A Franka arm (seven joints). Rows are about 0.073 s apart.
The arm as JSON. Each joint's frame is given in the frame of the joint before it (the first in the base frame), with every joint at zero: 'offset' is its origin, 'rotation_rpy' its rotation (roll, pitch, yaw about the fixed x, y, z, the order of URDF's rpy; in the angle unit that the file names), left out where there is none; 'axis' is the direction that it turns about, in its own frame. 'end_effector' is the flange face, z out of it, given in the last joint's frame.
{
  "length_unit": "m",
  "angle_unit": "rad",
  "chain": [
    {
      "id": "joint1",
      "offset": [
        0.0,
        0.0,
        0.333
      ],
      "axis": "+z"
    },
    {
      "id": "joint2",
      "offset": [
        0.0,
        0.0,
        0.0
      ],
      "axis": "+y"
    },
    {
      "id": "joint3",
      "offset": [
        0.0,
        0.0,
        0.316
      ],
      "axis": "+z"
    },
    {
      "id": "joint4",
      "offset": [
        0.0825,
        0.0,
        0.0
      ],
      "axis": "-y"
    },
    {
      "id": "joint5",
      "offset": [
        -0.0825,
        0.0,
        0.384
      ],
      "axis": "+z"
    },
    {
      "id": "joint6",
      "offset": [
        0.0,
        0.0,
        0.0
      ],
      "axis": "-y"
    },
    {
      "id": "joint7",
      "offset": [
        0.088,
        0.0,
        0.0
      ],
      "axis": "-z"
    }
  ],
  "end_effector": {
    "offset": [
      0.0,
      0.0,
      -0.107
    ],
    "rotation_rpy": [
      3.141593,
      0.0,
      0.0
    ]
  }
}
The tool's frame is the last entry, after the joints.
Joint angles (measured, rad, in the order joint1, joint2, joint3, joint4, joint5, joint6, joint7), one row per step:
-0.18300, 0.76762, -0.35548, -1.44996, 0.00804, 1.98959, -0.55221
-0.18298, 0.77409, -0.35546, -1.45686, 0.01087, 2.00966, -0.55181
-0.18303, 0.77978, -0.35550, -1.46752, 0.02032, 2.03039, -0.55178
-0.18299, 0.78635, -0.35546, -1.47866, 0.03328, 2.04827, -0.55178
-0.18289, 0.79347, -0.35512, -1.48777, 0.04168, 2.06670, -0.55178
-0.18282, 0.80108, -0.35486, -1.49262, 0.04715, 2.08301, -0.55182
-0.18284, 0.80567, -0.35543, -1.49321, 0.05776, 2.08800, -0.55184
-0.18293, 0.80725, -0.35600, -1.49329, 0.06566, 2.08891, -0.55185
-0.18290, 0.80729, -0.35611, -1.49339, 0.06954, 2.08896, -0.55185
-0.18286, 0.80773, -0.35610, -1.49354, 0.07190, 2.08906, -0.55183
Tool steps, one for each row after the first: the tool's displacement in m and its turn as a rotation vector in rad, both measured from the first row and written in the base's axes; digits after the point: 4 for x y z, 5 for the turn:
-0.0002, -0.0003, -0.0059, -0.00261, -0.00657, 0.00110
-0.0014, -0.0003, -0.0129, 0.00029, -0.01426, -0.00227
-0.0031, 0.0001, -0.0209, 0.00688, -0.01980, -0.00860
-0.0044, 0.0005, -0.0282, 0.00954, -0.02490, -0.01154
-0.0048, 0.0005, -0.0343, 0.00946, -0.03000, -0.01228
-0.0049, 0.0006, -0.0373, 0.01455, -0.03422, -0.01839
-0.0050, 0.0006, -0.0383, 0.01896, -0.03702, -0.02366
-0.0050, 0.0007, -0.0384, 0.02131, -0.03874, -0.02616
-0.0050, 0.0009, -0.0387, 0.02287, -0.03936, -0.02764

